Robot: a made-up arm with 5 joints.
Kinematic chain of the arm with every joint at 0, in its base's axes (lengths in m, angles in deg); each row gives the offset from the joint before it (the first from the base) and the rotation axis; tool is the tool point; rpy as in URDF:
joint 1: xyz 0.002 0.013 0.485 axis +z
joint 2: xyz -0.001 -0.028 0 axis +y
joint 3: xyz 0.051 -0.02 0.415 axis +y
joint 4: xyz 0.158 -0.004 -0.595 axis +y
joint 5: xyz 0.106 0 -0.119 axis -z
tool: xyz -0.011 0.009 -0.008 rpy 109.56 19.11 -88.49
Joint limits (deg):
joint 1: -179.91..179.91
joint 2: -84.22..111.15
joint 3: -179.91..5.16
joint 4: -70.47..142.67
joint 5: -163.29..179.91
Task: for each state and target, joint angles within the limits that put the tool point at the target. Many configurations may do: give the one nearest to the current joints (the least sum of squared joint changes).
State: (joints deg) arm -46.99 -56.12 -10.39 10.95 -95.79
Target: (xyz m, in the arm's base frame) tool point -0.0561 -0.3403 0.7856
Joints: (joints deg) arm -89.06 -79.43 -5.69 7.91 -95.87
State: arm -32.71 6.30 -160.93 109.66 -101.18
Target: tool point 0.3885 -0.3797 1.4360
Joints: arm -38.71 16.19 -160.15 94.72 -102.68
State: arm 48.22 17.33 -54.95 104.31 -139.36
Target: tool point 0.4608 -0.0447 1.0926
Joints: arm 1.04 -28.97 -80.56 110.04 -138.29
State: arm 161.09 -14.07 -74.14 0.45 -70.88
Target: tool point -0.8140 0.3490 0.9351
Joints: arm 161.49 9.18 -84.02 2.23 -71.28
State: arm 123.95 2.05 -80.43 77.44 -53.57
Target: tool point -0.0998 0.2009 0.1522
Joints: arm 133.43 24.26 -20.75 88.95 -52.53
